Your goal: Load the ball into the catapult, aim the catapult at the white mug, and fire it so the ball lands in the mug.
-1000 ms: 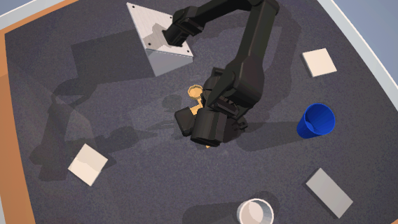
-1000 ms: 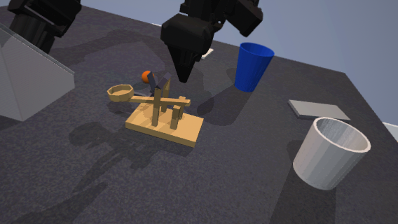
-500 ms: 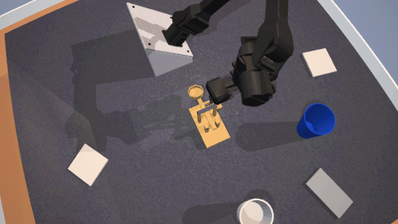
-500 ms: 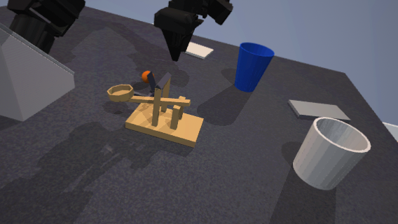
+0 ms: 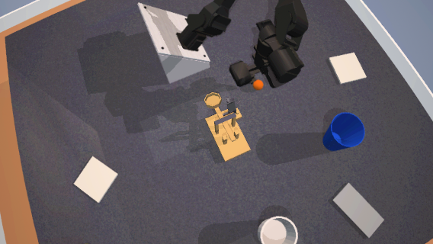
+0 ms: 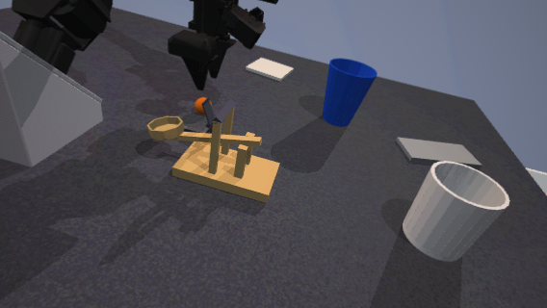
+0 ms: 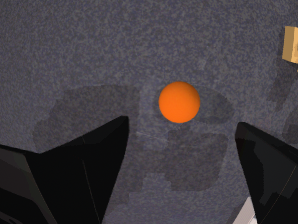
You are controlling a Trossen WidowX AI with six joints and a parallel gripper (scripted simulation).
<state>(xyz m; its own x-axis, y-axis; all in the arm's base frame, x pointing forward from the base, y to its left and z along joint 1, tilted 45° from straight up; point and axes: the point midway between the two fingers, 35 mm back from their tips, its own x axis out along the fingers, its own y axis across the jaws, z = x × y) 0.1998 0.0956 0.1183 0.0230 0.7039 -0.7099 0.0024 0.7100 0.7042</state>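
The orange ball lies 50 mm below my gripper tip. Also, from my gripper tip: white mug: 400 mm ahead, 160 mm to the right, 30 mm below; then catapult: 60 mm ahead, 140 mm to the right, 10 mm below.
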